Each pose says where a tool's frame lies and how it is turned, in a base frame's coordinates. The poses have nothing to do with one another.
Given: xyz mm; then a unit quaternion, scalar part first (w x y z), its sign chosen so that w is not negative.
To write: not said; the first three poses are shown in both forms.
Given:
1: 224, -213, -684, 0.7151, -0.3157, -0.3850, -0.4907
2: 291, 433, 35, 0.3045, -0.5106, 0.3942, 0.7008
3: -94, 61, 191, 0.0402, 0.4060, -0.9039, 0.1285
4: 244, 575, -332, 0.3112, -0.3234, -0.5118, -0.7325
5: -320, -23, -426, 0.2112, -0.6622, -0.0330, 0.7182
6: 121, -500, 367, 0.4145, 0.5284, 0.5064, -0.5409
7: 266, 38, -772, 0.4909, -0.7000, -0.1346, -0.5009
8: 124, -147, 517, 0.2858, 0.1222, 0.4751, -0.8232
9: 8, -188, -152, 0.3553, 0.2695, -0.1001, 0.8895
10: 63, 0, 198, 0.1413, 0.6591, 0.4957, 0.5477
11: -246, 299, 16, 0.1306, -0.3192, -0.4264, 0.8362
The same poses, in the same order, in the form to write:
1:
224, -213, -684
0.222, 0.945, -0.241
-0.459, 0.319, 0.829
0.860, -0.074, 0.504

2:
291, 433, 35
-0.293, -0.829, -0.476
0.024, -0.504, 0.864
-0.956, 0.242, 0.168

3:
-94, 61, 191
-0.667, -0.744, 0.032
-0.724, 0.637, -0.265
0.177, -0.200, -0.964

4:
244, 575, -332
-0.597, 0.787, 0.155
-0.125, -0.282, 0.951
0.792, 0.549, 0.267

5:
-320, -23, -426
-0.034, -0.260, -0.965
0.347, -0.909, 0.232
-0.937, -0.327, 0.121

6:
121, -500, 367
-0.098, 0.984, -0.152
0.087, -0.144, -0.986
-0.991, -0.110, -0.071

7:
266, 38, -772
0.462, 0.680, 0.569
-0.303, -0.482, 0.822
0.833, -0.552, -0.016

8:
124, -147, 517
-0.807, 0.587, 0.070
-0.354, -0.385, -0.852
-0.473, -0.712, 0.519

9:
8, -188, -152
-0.602, -0.686, 0.408
0.578, -0.728, -0.370
0.551, 0.013, 0.835

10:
63, 0, 198
-0.091, 0.499, 0.862
0.808, -0.469, 0.357
0.582, 0.729, -0.360

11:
-246, 299, 16
-0.762, 0.054, -0.645
0.491, -0.602, -0.630
-0.422, -0.796, 0.433

